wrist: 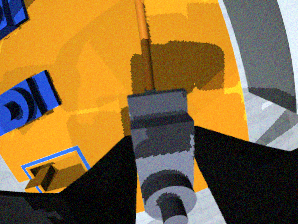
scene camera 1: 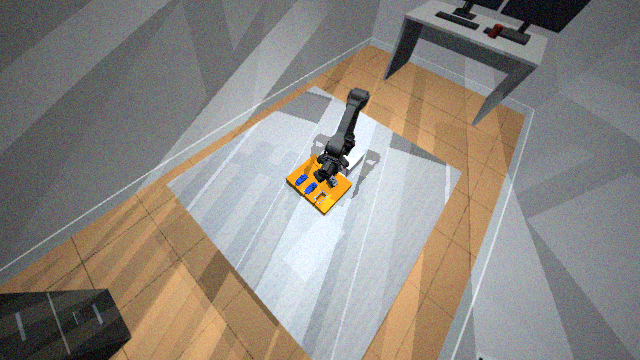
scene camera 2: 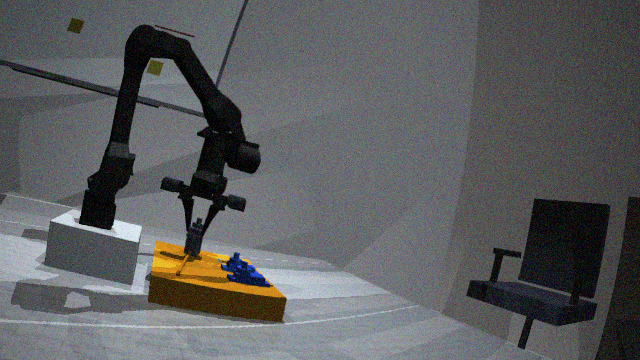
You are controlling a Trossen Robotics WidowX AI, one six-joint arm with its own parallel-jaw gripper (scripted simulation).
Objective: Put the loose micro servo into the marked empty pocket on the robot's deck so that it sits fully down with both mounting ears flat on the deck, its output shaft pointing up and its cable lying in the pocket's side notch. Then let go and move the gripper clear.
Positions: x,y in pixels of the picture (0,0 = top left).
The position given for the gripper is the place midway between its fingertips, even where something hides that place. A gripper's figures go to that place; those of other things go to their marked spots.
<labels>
The gripper (wrist: pixel 161 139): 0.10 m from the lens. An orange deck (wrist: pixel 95 61): 0.14 m from the lens.
</labels>
